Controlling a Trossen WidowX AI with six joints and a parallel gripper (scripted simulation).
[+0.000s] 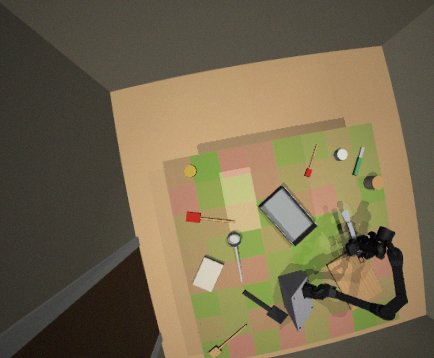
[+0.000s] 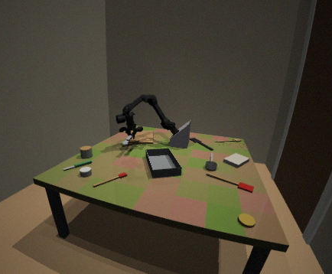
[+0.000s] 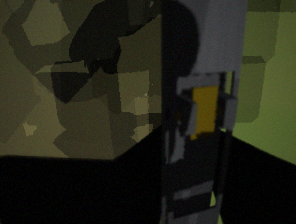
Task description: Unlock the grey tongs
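The wooden board lies 28 cm behind my gripper tip, 2 cm to the right of it and 7 cm below it. Round my gripper tip: yellow lock piece: 2 cm behind, 1 cm to the right, 4 cm above; roasting tin: 23 cm ahead, 30 cm to the left, 5 cm below; black spatula: 30 cm behind, 55 cm to the left, 7 cm below.
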